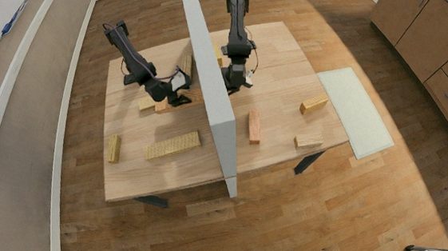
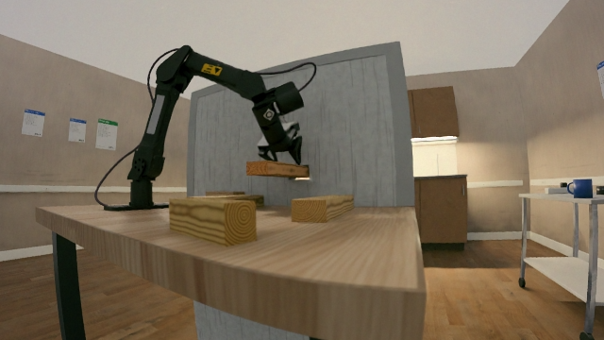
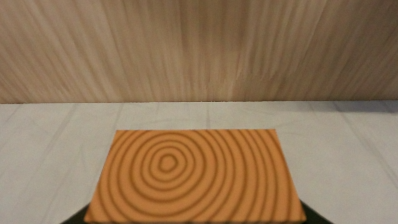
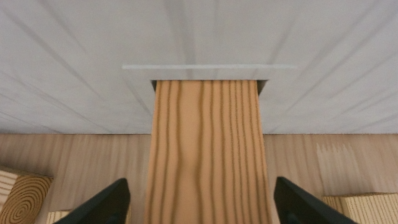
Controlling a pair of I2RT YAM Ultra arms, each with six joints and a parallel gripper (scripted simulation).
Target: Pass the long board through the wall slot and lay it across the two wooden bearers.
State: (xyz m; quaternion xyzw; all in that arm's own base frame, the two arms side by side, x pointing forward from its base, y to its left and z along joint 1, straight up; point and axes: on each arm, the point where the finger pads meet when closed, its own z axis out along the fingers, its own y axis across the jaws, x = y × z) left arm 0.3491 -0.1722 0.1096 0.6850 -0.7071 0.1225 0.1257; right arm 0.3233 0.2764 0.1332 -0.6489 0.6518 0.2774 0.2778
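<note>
Right now my right hand is 10 mm to the right of the long board and 30 mm above it. Round my right hand: small block (90 mm ahead, 430 mm to the right, 110 mm below).
</note>
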